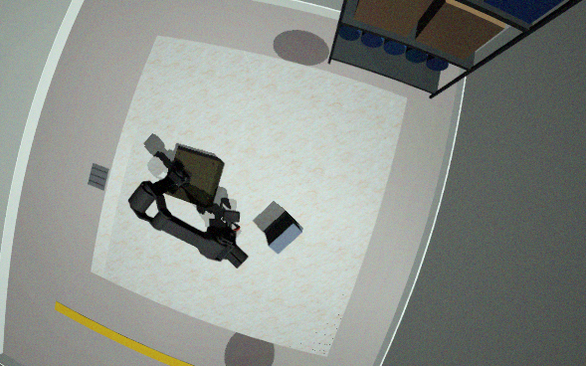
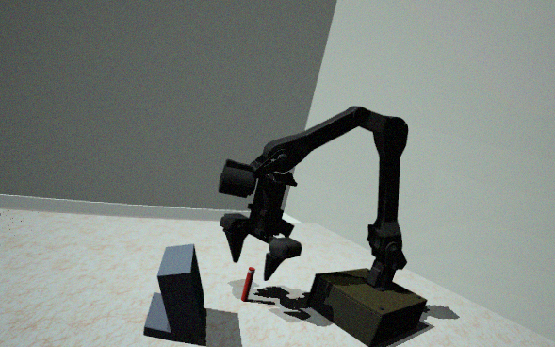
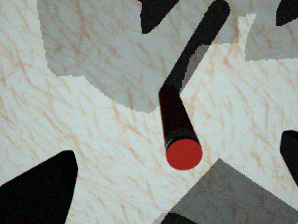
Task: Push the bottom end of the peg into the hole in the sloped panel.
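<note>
My gripper tip is 2 cm above the red peg. Round my gripper tip: sloped panel 19 cm ahead, 6 cm to the left.
</note>
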